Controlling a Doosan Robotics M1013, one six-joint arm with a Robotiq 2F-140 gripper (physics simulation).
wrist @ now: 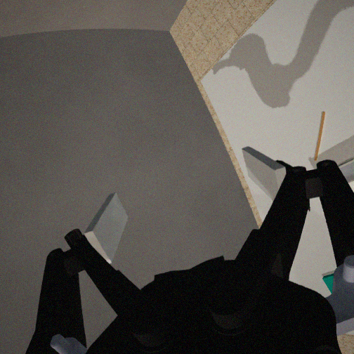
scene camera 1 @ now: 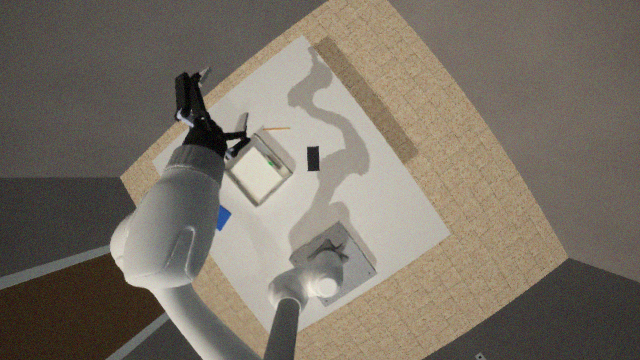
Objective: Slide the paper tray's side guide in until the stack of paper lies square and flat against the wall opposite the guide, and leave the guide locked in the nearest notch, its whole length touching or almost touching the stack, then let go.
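Places are measured from the arm's base along level axes (x ahead, y left, z up), in millimetres.
Pixels of known places: gripper, fingertip midpoint: [scene camera 1: 226,95]; arm's base, origin of the base link: [scene camera 1: 327,258].
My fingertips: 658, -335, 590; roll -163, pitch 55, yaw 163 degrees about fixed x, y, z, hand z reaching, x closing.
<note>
For each thing: its top centre in the pictures, then the offset to it from my fingertips, as dx, dy, dz. "*": a spot on its surface instead.
- paper tray, surface spot: [scene camera 1: 258,201] * -115, +397, -625
- paper, middle of its top: [scene camera 1: 256,174] +11, +285, -625
- small green part, surface spot: [scene camera 1: 270,163] * -19, +166, -596
- orange stick, middle of its top: [scene camera 1: 276,128] +129, -5, -661
- black block, middle of its top: [scene camera 1: 313,158] -177, -29, -660
- blue item, middle of its top: [scene camera 1: 213,213] +66, +699, -660
The paper tray [scene camera 1: 257,203] lies on the white table top, below and right of the gripper in the scene view. A pale stack of paper [scene camera 1: 254,175] lies in it. The side guide, with a small green part [scene camera 1: 270,163], stands on the stack's upper right side, with a strip of tray floor beyond it; whether it touches the stack is too small to tell. My gripper [scene camera 1: 223,98] [wrist: 182,184] is wide open and empty, raised above the table near its upper left edge. One finger overlaps the area by the tray's upper corner in the scene view.
An orange stick [scene camera 1: 276,128] [wrist: 320,136] lies by the tray's upper corner. A black block [scene camera 1: 313,158] lies right of the tray. A blue item [scene camera 1: 223,218] shows partly behind the arm. A teal patch [wrist: 328,282] shows at the wrist view's right. The base plate [scene camera 1: 357,260] is at the lower right.
</note>
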